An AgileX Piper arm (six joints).
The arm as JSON. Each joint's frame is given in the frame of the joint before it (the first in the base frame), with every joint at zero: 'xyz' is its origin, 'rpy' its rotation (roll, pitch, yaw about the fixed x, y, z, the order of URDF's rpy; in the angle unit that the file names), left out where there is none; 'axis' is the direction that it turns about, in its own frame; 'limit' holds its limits. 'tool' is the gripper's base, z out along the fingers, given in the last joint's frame.
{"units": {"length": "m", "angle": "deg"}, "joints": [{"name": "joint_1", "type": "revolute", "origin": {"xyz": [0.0, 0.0, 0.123]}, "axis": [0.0, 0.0, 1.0], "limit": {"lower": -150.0, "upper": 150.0}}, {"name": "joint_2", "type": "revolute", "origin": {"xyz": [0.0, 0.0, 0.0]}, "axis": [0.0, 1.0, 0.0], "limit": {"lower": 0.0, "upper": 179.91}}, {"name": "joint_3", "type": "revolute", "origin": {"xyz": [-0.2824, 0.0, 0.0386]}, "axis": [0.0, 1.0, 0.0], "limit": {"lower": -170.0, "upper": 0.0}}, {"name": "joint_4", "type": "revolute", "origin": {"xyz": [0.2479, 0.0, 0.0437]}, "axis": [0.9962, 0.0, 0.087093], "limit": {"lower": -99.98, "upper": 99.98}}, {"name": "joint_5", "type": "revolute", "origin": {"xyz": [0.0, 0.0, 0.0]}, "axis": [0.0, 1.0, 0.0], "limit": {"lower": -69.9, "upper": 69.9}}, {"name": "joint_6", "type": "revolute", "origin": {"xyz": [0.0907, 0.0, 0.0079]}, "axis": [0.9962, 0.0, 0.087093], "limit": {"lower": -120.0, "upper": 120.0}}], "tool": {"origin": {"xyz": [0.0, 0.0, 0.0], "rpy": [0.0, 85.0, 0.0]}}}
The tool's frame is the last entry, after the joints.
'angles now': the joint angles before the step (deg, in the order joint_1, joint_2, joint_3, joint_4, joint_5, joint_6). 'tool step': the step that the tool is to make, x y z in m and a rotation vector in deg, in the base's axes. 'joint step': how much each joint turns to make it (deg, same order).
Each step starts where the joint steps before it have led.
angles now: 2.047, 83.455, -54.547, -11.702, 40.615, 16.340
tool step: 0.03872, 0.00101, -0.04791, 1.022, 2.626, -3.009
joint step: 0.000, 12.156, -2.628, -2.272, -6.303, 5.908
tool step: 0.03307, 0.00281, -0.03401, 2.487, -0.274, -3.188
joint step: -0.001, 9.471, -4.402, 0.003, -5.000, 4.558
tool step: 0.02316, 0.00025, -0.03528, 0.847, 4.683, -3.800
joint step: 0.001, 8.917, -5.519, -0.002, 1.759, 3.736
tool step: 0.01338, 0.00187, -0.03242, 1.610, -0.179, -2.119
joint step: 0.000, 6.205, -1.929, -0.068, -4.280, 3.078
